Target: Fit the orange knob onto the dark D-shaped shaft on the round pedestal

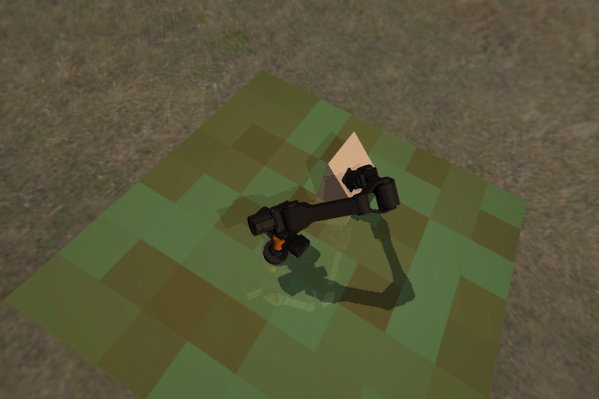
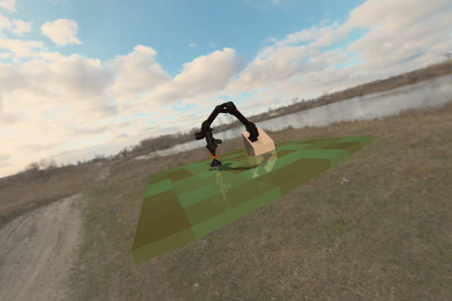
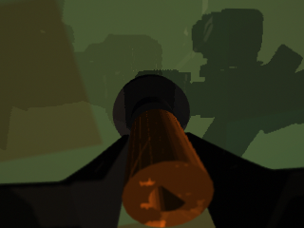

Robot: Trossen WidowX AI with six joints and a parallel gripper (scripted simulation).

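My gripper tip is 2 cm below the orange knob. From my gripper tip the other things lie so: dark round pedestal (4 cm below).
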